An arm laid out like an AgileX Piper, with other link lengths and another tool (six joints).
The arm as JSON. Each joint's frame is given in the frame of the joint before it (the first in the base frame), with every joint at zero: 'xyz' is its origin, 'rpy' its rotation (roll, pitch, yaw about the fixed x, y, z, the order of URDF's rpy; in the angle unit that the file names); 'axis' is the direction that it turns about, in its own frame. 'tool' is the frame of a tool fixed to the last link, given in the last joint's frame.
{
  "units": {
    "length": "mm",
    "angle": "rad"
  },
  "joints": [
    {
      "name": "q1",
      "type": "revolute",
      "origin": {
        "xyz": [
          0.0,
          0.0,
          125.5
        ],
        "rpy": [
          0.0,
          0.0,
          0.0
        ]
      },
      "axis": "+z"
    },
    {
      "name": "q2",
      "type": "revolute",
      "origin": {
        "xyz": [
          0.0,
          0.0,
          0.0
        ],
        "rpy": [
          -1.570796,
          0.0,
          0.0
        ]
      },
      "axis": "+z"
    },
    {
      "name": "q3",
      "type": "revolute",
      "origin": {
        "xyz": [
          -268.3,
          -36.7,
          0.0
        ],
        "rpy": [
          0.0,
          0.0,
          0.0
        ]
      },
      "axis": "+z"
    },
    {
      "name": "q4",
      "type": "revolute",
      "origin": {
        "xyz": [
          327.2,
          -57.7,
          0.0
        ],
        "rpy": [
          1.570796,
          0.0,
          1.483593
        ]
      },
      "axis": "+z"
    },
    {
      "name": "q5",
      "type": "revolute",
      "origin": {
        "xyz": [
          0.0,
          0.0,
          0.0
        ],
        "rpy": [
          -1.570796,
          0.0,
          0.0
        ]
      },
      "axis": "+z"
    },
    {
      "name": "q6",
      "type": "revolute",
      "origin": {
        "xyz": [
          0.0,
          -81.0,
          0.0
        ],
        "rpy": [
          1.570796,
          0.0,
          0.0
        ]
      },
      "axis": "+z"
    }
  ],
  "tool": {
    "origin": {
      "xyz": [
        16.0,
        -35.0,
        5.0
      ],
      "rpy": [
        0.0,
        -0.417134,
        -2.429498
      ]
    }
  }
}
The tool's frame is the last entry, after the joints.
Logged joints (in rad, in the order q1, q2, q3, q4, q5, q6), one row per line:
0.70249, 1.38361, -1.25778, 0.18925, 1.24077, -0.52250
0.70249, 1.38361, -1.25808, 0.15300, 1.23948, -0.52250
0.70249, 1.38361, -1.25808, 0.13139, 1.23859, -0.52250
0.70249, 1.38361, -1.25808, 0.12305, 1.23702, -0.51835
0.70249, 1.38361, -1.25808, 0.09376, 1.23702, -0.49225
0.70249, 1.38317, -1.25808, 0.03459, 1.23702, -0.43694
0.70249, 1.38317, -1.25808, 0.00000, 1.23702, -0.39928
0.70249, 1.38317, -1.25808, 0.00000, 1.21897, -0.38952
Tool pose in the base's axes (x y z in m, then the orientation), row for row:
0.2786, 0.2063, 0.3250, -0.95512, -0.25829, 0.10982, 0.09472
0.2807, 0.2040, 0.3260, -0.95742, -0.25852, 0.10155, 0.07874
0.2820, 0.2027, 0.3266, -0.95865, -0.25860, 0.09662, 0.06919
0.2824, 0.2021, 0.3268, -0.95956, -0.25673, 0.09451, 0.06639
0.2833, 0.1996, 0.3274, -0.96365, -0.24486, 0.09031, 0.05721
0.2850, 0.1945, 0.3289, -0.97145, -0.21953, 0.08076, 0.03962
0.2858, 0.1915, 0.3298, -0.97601, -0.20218, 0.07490, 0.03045
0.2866, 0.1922, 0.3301, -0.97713, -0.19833, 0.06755, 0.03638
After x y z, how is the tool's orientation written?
As a quaternion, x y z w.
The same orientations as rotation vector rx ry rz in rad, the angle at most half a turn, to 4 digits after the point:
-2.8321, -0.7659, 0.3256
-2.8658, -0.7738, 0.3040
-2.8858, -0.7785, 0.2909
-2.8934, -0.7741, 0.2850
-2.9219, -0.7424, 0.2738
-2.9772, -0.6728, 0.2475
-3.0082, -0.6231, 0.2308
-3.0006, -0.6090, 0.2074

